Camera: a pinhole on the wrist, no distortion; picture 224 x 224 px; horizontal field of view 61.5 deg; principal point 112.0 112.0 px. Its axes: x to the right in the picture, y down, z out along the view. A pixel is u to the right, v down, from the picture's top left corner.
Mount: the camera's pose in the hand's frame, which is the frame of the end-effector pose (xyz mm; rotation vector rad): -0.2 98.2 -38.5 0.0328 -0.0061 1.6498
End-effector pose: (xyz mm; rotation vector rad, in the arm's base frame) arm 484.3 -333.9 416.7 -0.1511 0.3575 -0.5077
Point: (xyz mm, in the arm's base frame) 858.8 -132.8 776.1
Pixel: 172.2 75.0
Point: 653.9 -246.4 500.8
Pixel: 145.9 41.5
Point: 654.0 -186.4 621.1
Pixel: 153.5 109.6
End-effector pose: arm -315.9 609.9 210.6 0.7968 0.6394 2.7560
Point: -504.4 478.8 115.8
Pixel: behind the camera
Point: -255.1 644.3 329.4
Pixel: 31.8 106.1
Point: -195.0 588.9 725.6
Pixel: 169.6 60.6
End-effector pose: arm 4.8 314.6 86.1 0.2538 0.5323 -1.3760
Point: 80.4 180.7 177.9
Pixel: 52.0 46.8
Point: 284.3 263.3 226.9
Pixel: outside the picture
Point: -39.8 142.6 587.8
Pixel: 36.3 158.4
